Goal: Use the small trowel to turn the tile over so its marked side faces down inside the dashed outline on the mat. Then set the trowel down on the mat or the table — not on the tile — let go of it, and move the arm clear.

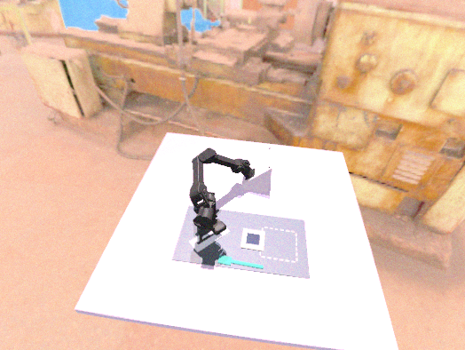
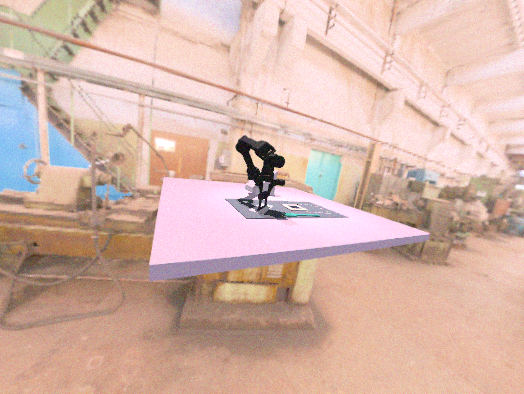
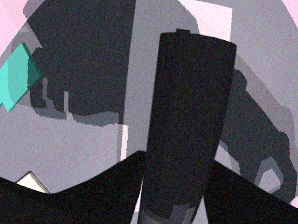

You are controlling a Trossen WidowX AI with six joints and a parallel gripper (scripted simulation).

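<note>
Right now my gripper tip is 170 mm to the right of the grey mat, 80 mm above it and 20 mm past it. From my gripper tip the other things lie so: teal flat tool (150 mm to the left, 120 mm ahead, 60 mm below); trowel (30 mm below, 20 mm to the left, 20 mm behind); white tile (220 mm to the left, 60 mm below, 20 mm behind).
</note>
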